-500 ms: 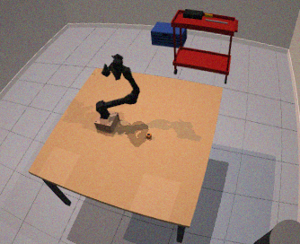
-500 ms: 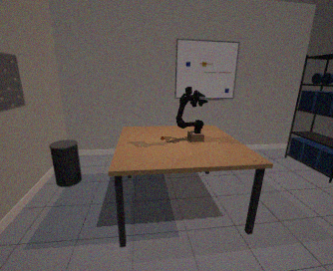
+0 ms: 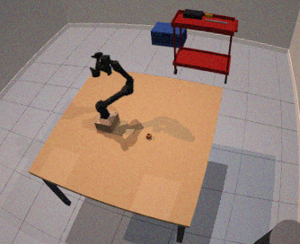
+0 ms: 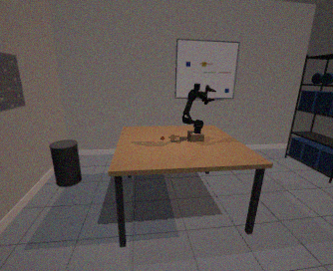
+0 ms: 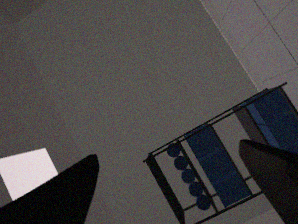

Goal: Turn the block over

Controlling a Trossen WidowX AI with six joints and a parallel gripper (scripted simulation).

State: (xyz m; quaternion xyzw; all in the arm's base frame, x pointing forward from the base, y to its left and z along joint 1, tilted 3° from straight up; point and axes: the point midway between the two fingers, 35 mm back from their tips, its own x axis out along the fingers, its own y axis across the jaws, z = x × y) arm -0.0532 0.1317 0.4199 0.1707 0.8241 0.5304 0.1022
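Right now my gripper tip is 48 cm short of the orange block, 47 cm above it and 22 cm to the left of it.
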